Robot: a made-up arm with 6 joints. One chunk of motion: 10 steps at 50 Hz.
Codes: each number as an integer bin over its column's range. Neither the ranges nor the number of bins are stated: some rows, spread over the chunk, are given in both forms.
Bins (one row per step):
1: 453 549 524 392 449 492
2: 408 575 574 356 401 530
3: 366 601 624 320 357 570
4: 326 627 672 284 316 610
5: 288 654 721 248 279 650
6: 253 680 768 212 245 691
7: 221 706 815 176 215 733
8: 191 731 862 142 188 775
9: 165 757 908 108 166 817
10: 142 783 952 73 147 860
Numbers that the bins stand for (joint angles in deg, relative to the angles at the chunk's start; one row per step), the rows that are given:
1: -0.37 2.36 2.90 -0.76 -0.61 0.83
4: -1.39 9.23 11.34 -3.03 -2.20 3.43
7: -2.23 16.19 19.50 -5.30 -3.42 6.14
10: -2.86 22.97 27.32 -7.47 -4.23 8.94
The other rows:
2: -0.73 4.65 5.75 -1.52 -1.18 1.67
3: -1.07 6.94 8.60 -2.27 -1.71 2.55
5: -1.69 11.61 14.14 -3.79 -2.65 4.31
6: -1.97 13.90 16.82 -4.54 -3.06 5.22
8: -2.47 18.39 22.18 -6.02 -3.74 7.07
9: -2.68 20.68 24.81 -6.73 -4.01 7.99

